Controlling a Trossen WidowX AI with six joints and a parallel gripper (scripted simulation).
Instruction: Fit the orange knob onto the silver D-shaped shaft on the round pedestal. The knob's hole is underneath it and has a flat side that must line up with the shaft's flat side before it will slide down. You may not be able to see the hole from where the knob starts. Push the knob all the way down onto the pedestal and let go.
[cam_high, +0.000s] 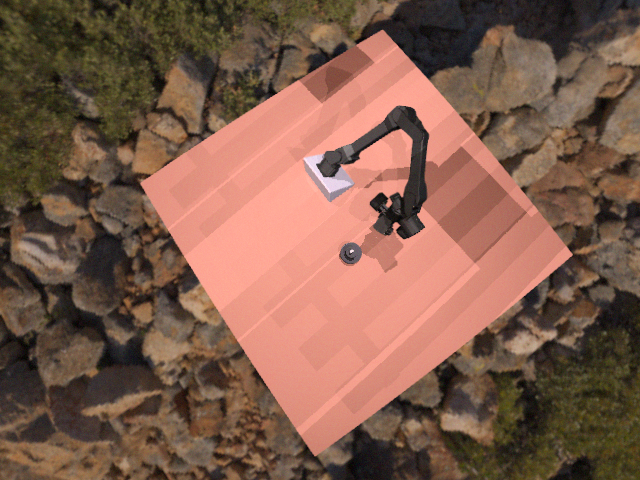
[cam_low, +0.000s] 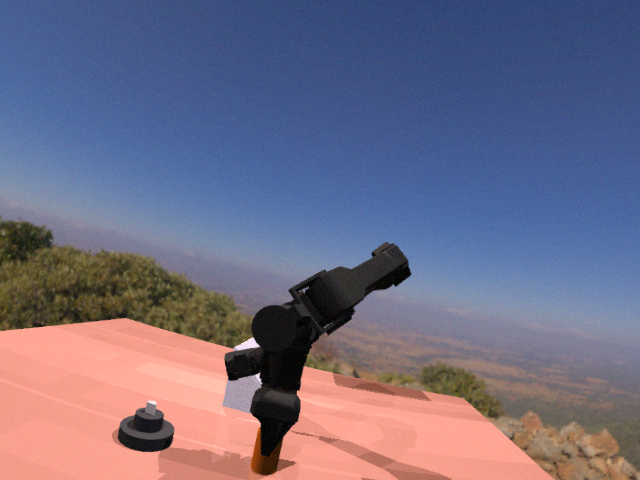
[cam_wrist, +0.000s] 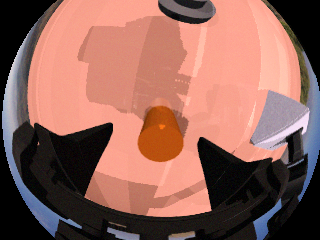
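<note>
The orange knob is right at my gripper tip. From my gripper tip the other things lie so: round black pedestal (18 cm to the right, 3 cm ahead, 2 cm below).
</note>
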